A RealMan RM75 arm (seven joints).
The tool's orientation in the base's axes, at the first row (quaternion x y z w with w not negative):
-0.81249, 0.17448, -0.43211, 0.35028
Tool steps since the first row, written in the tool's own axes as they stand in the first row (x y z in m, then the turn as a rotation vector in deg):
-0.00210, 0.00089, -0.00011, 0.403, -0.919, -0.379
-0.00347, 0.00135, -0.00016, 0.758, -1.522, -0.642
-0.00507, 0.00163, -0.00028, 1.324, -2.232, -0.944
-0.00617, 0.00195, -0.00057, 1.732, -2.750, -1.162
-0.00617, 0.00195, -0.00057, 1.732, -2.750, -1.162
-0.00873, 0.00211, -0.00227, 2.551, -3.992, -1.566
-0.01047, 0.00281, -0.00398, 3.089, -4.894, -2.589
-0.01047, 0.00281, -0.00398, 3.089, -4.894, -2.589
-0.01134, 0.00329, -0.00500, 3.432, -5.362, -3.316
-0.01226, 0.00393, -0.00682, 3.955, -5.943, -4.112
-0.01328, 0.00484, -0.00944, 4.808, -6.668, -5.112
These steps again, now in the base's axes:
-0.00126, 0.00057, -0.00182, -0.102, 0.243, 1.040
-0.00207, 0.00103, -0.00292, -0.130, 0.343, 1.780
-0.00307, 0.00172, -0.00401, -0.072, 0.377, 2.735
-0.00392, 0.00203, -0.00476, -0.031, 0.406, 3.427
-0.00392, 0.00203, -0.00476, -0.031, 0.406, 3.427
-0.00677, 0.00270, -0.00572, 0.075, 0.619, 4.951
-0.00915, 0.00252, -0.00658, -0.481, 0.501, 6.302
-0.00915, 0.00252, -0.00658, -0.481, 0.501, 6.302
-0.01047, 0.00227, -0.00704, -0.895, 0.320, 7.115
-0.01248, 0.00161, -0.00734, -1.267, 0.084, 8.140
-0.01520, 0.00048, -0.00759, -1.623, -0.332, 9.538

